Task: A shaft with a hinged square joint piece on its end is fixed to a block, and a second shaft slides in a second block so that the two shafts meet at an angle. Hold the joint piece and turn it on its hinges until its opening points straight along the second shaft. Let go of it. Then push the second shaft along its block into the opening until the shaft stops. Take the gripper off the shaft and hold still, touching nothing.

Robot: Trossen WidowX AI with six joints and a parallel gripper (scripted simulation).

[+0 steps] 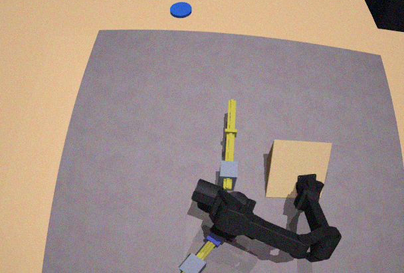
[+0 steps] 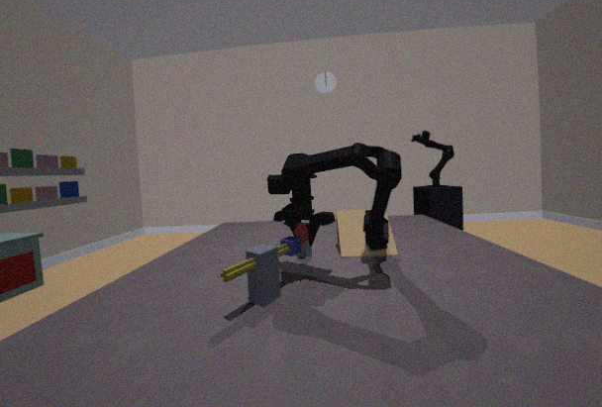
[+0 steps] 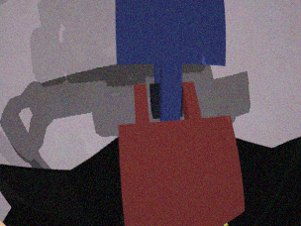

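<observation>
Right now my gripper tip is 40 mm below the red joint piece.
</observation>
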